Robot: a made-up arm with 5 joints.
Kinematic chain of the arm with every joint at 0, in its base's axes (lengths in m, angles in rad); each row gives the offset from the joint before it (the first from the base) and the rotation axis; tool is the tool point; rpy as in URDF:
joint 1: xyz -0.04 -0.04 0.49 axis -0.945 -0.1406 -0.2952
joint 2: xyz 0.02 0.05 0 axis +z
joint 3: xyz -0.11 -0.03 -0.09 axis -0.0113 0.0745 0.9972
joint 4: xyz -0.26 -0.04 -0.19 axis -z
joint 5: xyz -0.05 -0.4 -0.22 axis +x
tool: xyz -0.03 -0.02 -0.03 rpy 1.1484 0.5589 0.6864
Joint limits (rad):
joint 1: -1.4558..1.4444
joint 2: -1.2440..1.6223
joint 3: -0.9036..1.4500
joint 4: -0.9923..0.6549
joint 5: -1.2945..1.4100
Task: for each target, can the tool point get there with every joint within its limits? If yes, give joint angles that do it. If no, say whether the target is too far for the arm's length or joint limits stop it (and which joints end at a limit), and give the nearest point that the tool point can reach.
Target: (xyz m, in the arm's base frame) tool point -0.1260 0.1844 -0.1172
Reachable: yes | joints -1.1346 -0.0849 0.4493 -0.5937 -0.9653
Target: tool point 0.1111 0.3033 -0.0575
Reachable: yes | joints -1.1367 0.8829 -0.1406 -0.7650 -1.0033
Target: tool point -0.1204 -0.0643 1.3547
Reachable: no: joint limits stop it (at a limit: joint 1, joint 4, joint 5) | nearest point -0.1616 -0.6229 1.0925 | short by 0.618 m
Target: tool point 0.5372 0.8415 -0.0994
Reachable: no: too far | nearest point 0.4068 0.6155 0.0375 | short by 0.295 m
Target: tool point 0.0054 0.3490 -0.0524
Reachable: yes | joints -1.2313 0.0460 0.9343 -0.4620 0.7522
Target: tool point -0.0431 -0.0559 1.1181
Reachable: no: joint limits stop it (at a limit: joint 1, joint 4, joint 5) | nearest point -0.1056 -0.6159 1.0447 | short by 0.568 m
